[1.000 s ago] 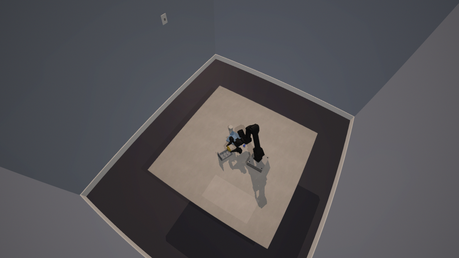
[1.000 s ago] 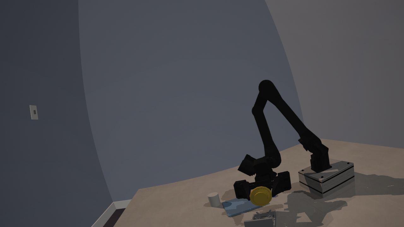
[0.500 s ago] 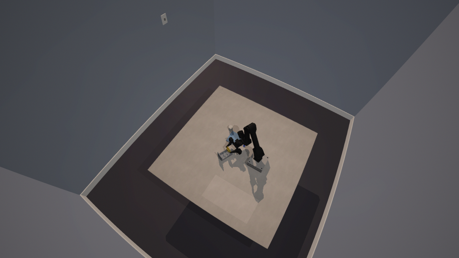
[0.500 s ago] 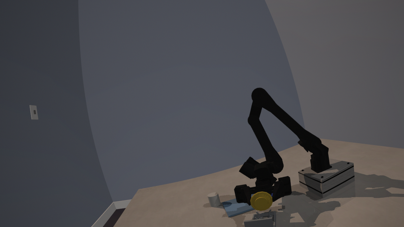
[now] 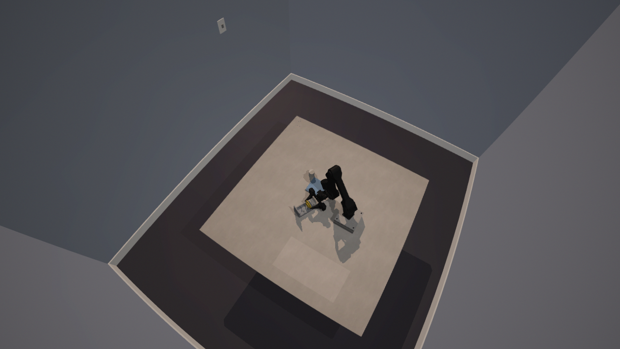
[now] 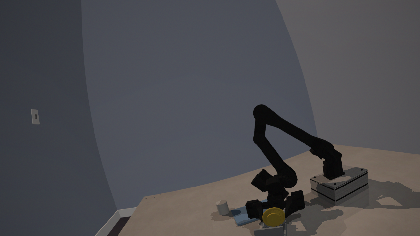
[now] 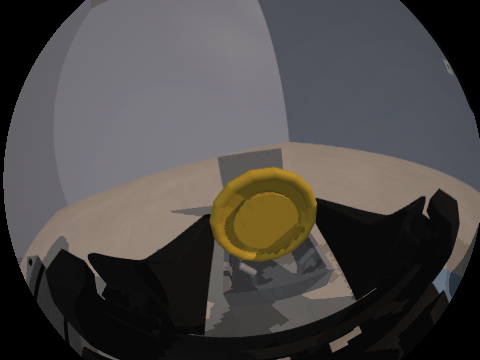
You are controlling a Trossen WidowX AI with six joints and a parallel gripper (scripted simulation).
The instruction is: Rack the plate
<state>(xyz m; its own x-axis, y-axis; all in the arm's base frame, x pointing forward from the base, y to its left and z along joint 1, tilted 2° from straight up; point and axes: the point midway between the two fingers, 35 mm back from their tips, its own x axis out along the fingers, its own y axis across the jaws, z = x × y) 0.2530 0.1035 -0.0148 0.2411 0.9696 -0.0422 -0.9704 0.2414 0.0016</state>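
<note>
My gripper tip is now 1 cm to the left of the yellow plate. Round my gripper tip: blue spoon (6 cm behind, 20 cm to the right, 5 cm below); then grey dish rack (1 cm ahead, 2 cm to the left, 3 cm below); then blue-grey mat (5 cm ahead, 18 cm to the right, 5 cm below).
</note>
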